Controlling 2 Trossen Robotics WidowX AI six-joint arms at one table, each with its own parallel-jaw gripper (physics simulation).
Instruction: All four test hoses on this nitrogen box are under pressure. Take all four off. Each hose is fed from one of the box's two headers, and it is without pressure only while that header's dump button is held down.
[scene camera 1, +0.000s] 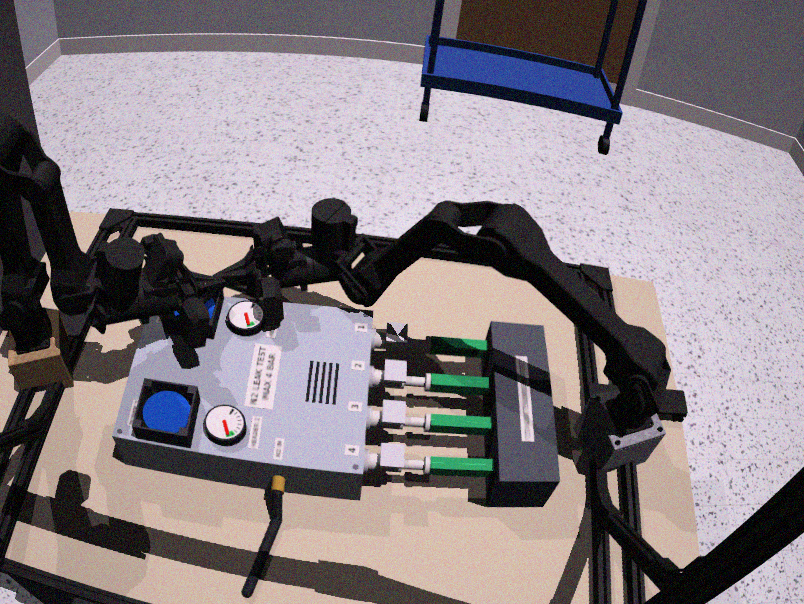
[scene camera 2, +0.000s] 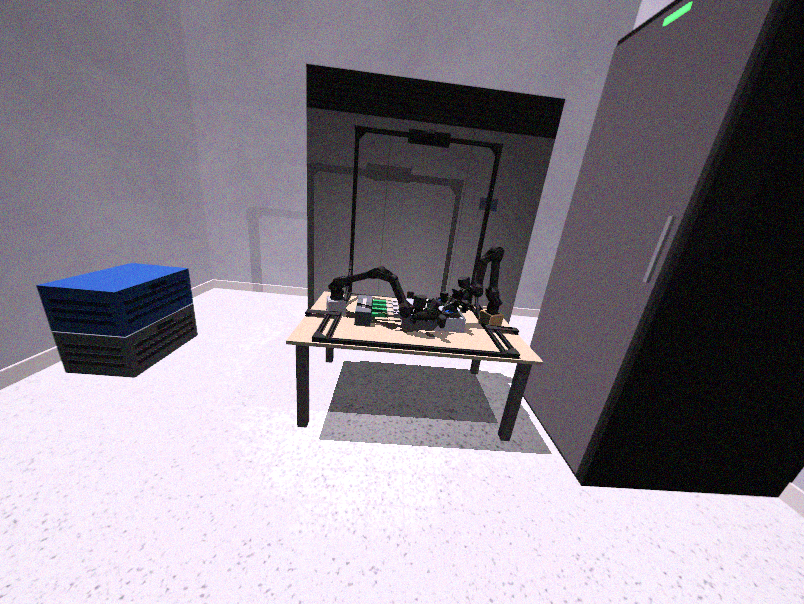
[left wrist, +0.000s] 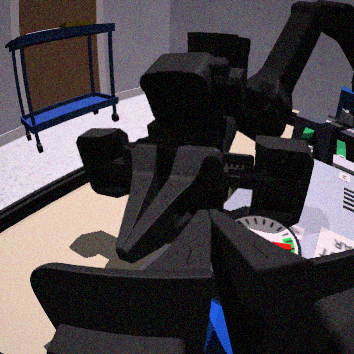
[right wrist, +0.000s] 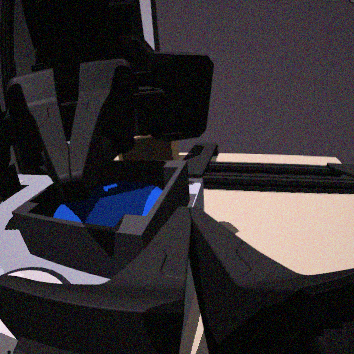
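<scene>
Scene camera 1 shows the left gripper (scene camera 1: 225, 282), shut and holding nothing, the right gripper (scene camera 1: 212, 279), shut and holding nothing, and a grey nitrogen box (scene camera 1: 294, 396). The left wrist view also shows the left gripper (left wrist: 206, 218), the right gripper (left wrist: 122, 256) and the grey nitrogen box (left wrist: 316, 233). The right wrist view shows a blue dump button (right wrist: 106, 204), and also the left gripper (right wrist: 73, 190), the right gripper (right wrist: 186, 216) and the grey nitrogen box (right wrist: 49, 249).
</scene>
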